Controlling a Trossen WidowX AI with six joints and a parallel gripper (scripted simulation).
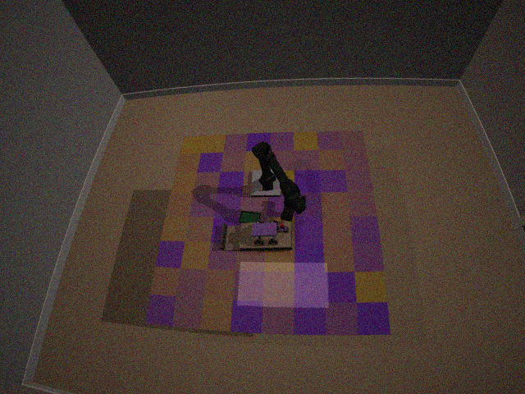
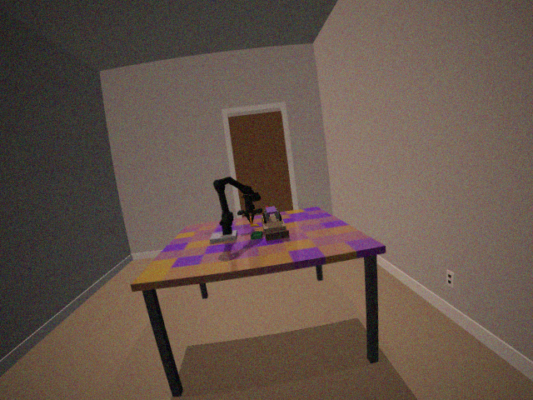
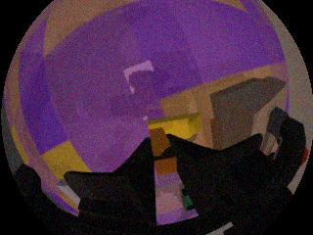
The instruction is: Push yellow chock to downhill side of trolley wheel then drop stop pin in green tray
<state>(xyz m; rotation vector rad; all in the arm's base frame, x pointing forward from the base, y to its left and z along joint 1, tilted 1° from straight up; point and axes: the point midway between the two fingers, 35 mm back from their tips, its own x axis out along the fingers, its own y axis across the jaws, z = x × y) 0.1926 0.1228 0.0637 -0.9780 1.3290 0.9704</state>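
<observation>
My gripper tip is now 13 cm short of the red-headed stop pin, 4 cm to the left of it and 8 cm below it. From my gripper tip the other things lie so: yellow chock: 2 cm ahead, 1 cm to the right, 1 cm below; ramp: 14 cm ahead, 14 cm to the right; purple-topped trolley: 14 cm ahead, 14 cm to the right, 6 cm above.
</observation>
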